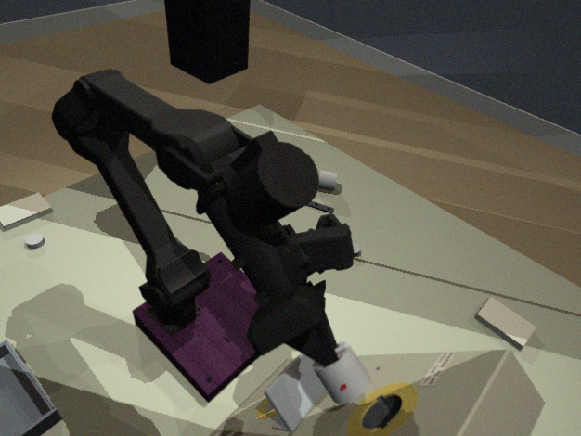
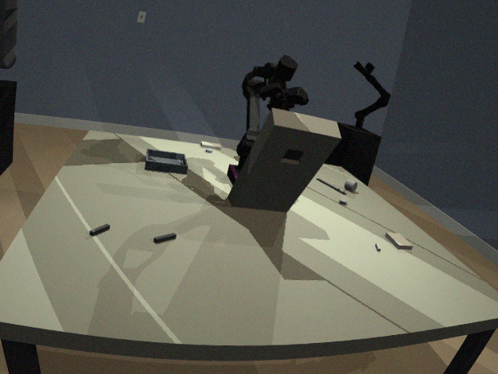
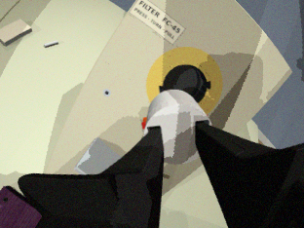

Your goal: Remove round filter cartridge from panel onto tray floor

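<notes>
Now: gripper tip 10 mm short of the round grey filter cartridge and 10 mm above it. Also, from my gripper tip: grey tray: 370 mm behind, 260 mm to the right, 250 mm below; then grey wedge-like flap: 30 mm behind, 110 mm below; then sloping service panel: 30 mm ahead, 100 mm below.
</notes>
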